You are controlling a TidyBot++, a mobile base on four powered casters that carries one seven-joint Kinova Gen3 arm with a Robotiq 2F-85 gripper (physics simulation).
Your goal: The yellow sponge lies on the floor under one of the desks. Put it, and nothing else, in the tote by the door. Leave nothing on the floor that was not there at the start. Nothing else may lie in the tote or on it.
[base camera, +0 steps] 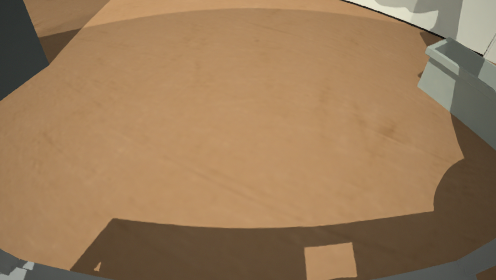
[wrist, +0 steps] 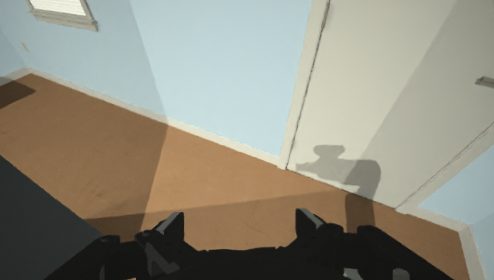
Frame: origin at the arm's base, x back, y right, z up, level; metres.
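Where they show: gripper, between the fingertips: [wrist: 240, 223].
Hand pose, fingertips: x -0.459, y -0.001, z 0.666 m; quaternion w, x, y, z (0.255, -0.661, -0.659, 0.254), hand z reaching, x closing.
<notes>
After its pixels a point has its place.
The grey-green tote [base camera: 435, 80] {x -0.587, y 0.488, z -0.349 m} stands on the floor at the right edge of the base camera view, close to the white door; part of its inside shows and its right part is cut off. The door [wrist: 370, 100] {x -1.142, y 0.627, z 0.315 m} fills the right of the wrist view, where the tote does not show. My gripper [wrist: 240, 223] {x -0.459, y -0.001, z 0.666 m} is open, with its two fingers wide apart at the bottom of the wrist view and no object between them. The yellow sponge and the desks cannot be made out in either view.
A dark panel [base camera: 17, 50] {x -0.655, y -0.617, z -0.302 m} [wrist: 35, 215] {x -0.663, y -0.614, z 0.248 m} stands at the left in both views. A light blue wall [wrist: 225, 75] {x -1.534, y -0.063, z 0.238 m} with a white baseboard meets the door frame [wrist: 300, 85] {x -1.289, y 0.327, z 0.307 m}. A window [wrist: 60, 6] {x -2.217, y -1.351, z 0.500 m} shows at the upper left. Shadows lie across the floor.
</notes>
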